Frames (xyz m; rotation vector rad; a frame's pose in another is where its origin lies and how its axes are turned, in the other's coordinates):
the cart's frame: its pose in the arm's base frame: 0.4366 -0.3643 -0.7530 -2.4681 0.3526 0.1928
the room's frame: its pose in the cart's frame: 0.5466 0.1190 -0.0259 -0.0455 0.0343 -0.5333
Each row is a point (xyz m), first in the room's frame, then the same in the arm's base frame.
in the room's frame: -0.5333 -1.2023 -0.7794
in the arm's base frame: 0.1431 -0.1821 0.3304
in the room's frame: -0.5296 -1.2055 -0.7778
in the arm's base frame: 0.1459 -0.1778 0.3313
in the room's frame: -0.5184 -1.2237 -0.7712
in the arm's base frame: 0.1525 -0.1574 0.3374
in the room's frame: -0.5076 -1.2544 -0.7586
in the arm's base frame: 0.1556 -0.1236 0.3456
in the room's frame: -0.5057 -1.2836 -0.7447
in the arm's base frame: 0.1504 -0.0920 0.3508
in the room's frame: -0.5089 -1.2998 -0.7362
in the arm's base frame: 0.1434 -0.0749 0.3526
